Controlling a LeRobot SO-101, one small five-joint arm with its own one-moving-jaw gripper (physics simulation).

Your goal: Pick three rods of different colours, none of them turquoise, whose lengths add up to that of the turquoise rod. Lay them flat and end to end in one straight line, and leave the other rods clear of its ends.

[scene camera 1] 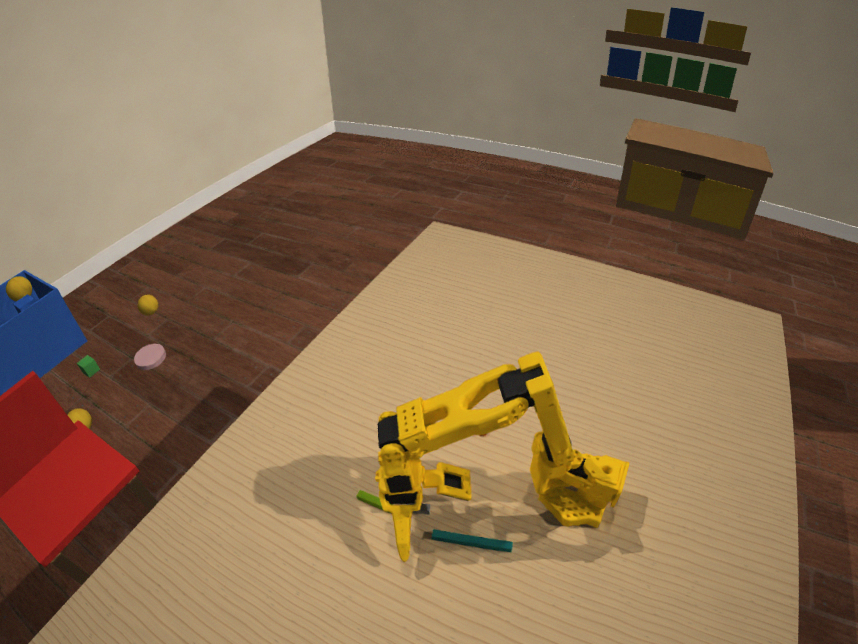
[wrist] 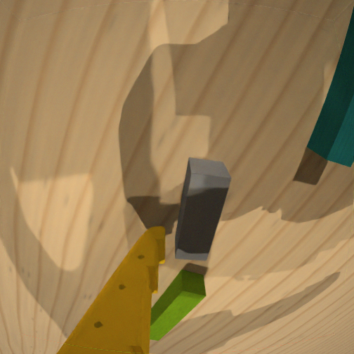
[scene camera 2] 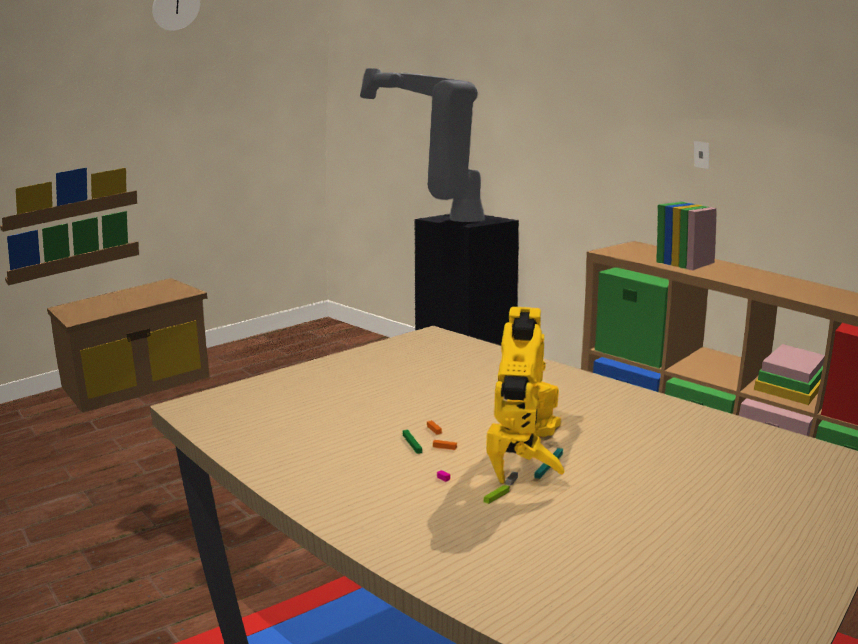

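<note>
My gripper is open and empty, low over the table; one notched jaw shows in the wrist view. A grey rod lies just past that jaw's tip, partly hidden in scene camera 1. A lime rod lies near its end, at an angle to it, with a small gap. The turquoise rod lies apart, nearer the arm's base. A dark green rod, two orange rods and a short magenta rod lie farther off.
The wooden table top carries the arm and rods. The arm hides the dark green, orange and magenta rods in scene camera 1. A cabinet, a blue bin and a red chair stand off the table.
</note>
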